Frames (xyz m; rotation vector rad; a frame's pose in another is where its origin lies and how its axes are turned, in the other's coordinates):
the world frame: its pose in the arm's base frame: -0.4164 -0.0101 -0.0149 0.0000 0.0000 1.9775
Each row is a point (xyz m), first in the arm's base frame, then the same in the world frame.
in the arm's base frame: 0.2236 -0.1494 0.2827
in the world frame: -0.3811 -0.5327 0.2976
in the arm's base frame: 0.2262 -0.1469 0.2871
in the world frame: -0.3798 -0.5361 0.3020
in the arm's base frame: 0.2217 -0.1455 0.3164
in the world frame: -0.3768 -0.5325 0.3313
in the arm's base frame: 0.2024 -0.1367 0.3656
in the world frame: -0.3611 -0.5182 0.3805
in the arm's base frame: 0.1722 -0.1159 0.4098
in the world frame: -0.3300 -0.4987 0.4247
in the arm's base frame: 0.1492 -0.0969 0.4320
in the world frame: -0.3035 -0.4851 0.4469
